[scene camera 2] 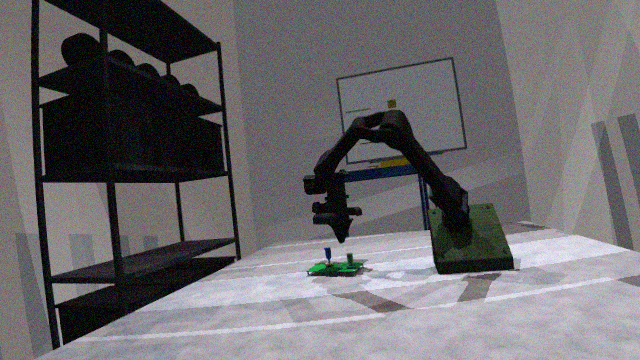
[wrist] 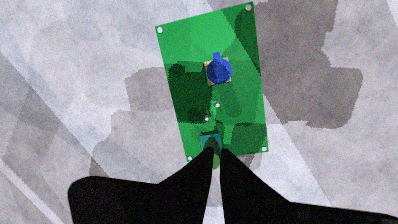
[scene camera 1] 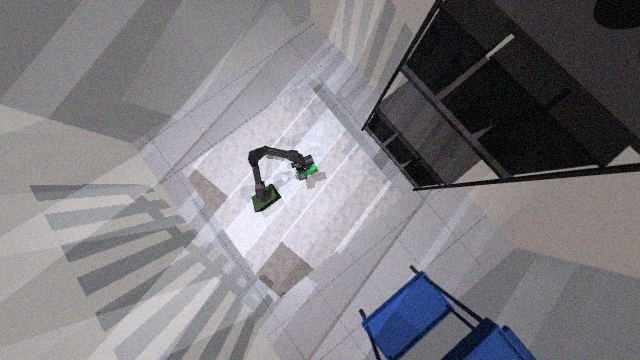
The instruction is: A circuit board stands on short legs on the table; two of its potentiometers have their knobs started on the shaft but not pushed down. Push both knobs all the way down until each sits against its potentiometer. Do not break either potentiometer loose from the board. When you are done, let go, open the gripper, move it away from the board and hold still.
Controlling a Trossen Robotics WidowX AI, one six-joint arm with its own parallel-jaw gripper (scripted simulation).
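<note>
The gripper (scene camera 2: 341, 242) is shut, and there's nothing held in it. You get the gripper (wrist: 217, 153) in the wrist view too.
</note>
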